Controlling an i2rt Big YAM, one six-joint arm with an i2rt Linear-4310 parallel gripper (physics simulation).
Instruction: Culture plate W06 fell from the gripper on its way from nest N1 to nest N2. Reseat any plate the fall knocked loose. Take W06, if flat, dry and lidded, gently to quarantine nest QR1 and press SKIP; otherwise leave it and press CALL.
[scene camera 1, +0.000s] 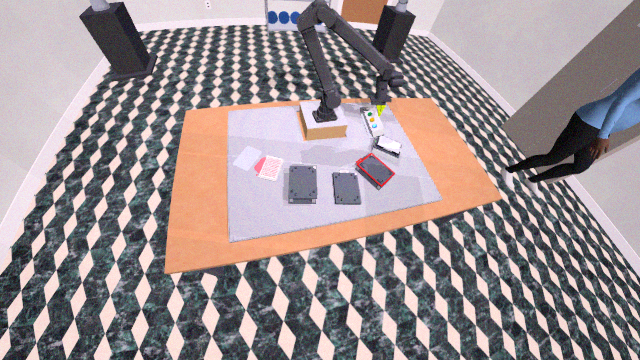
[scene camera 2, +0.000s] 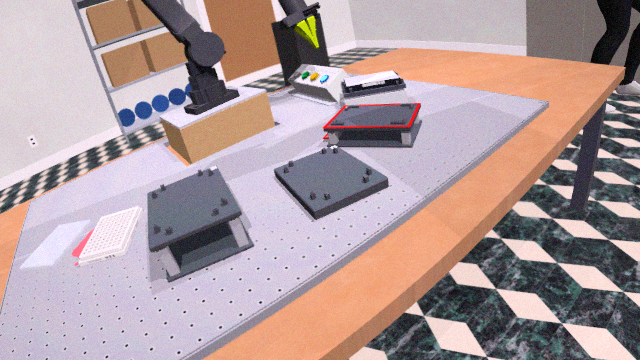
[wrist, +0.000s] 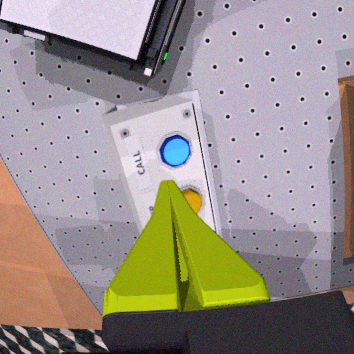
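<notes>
My gripper is shut and empty above the button box. In the wrist view its tips overlap the box between the blue CALL button and the partly hidden yellow button. A white well plate, taken as W06, lies flat and unlidded on the mat. Pink liquid shows beside it, and a clear lid lies apart. The raised dark nest, low dark nest and red-rimmed nest bear no plate.
A black device with a white top stands close to the button box. The arm's wood-sided base block stands at the back. A person is beyond the table's right side.
</notes>
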